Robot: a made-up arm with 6 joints.
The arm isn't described. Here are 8 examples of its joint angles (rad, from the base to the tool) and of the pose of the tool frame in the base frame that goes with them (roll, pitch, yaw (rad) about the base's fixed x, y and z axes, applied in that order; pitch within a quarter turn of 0, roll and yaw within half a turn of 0; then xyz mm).
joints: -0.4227 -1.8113 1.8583 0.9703 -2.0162 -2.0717
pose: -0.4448 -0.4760 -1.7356 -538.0 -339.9 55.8
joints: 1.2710 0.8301 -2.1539 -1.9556 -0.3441 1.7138
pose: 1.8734 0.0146 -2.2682 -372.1 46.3 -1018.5
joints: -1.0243 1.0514 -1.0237 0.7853 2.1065 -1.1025
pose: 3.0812 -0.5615 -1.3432 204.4 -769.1 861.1
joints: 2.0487 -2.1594 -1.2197 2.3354 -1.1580 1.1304
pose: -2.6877 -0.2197 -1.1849 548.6 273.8 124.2
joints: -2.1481 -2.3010 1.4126 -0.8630 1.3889 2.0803
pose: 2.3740 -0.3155 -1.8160 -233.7 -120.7 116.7
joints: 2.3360 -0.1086 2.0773 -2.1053 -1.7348 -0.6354
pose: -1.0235 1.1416 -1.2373 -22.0 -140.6 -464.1
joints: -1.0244 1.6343 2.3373 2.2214 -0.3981 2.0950
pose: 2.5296 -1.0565 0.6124 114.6 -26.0 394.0
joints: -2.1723 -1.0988 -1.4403 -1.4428 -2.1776 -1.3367
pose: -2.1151 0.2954 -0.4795 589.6 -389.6 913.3
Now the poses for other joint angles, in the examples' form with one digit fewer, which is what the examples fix.
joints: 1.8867 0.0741 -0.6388 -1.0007 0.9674 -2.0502
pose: 3.076 -0.227 -2.608 279 289 51
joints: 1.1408 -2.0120 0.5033 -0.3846 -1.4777 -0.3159
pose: 1.127 -0.972 2.551 -583 564 6
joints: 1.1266 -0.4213 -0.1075 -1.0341 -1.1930 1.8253
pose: 0.568 0.335 2.857 144 661 -297
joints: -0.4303 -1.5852 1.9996 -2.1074 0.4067 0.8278
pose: 0.218 -1.122 2.367 177 46 593
